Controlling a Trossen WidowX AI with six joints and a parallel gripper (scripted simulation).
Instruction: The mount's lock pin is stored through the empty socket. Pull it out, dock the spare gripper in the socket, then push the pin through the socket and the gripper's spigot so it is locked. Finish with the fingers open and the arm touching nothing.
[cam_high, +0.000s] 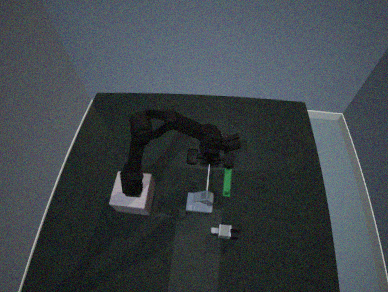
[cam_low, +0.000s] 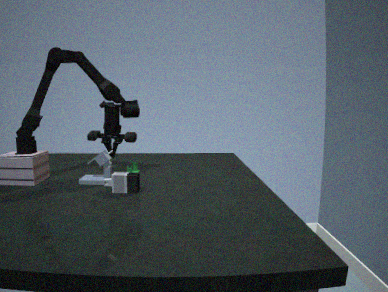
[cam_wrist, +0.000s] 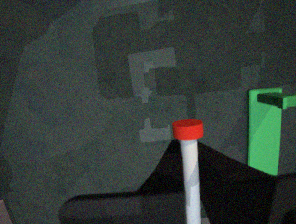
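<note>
Right now my gripper tip is 80 mm short of the green rest, 50 mm to the left of it and 40 mm above it. Also, from my gripper tip: grey mount socket (20 mm behind, 150 mm to the right, 10 mm below); then spare gripper (70 mm ahead, 280 mm to the right, 30 mm below).
</note>
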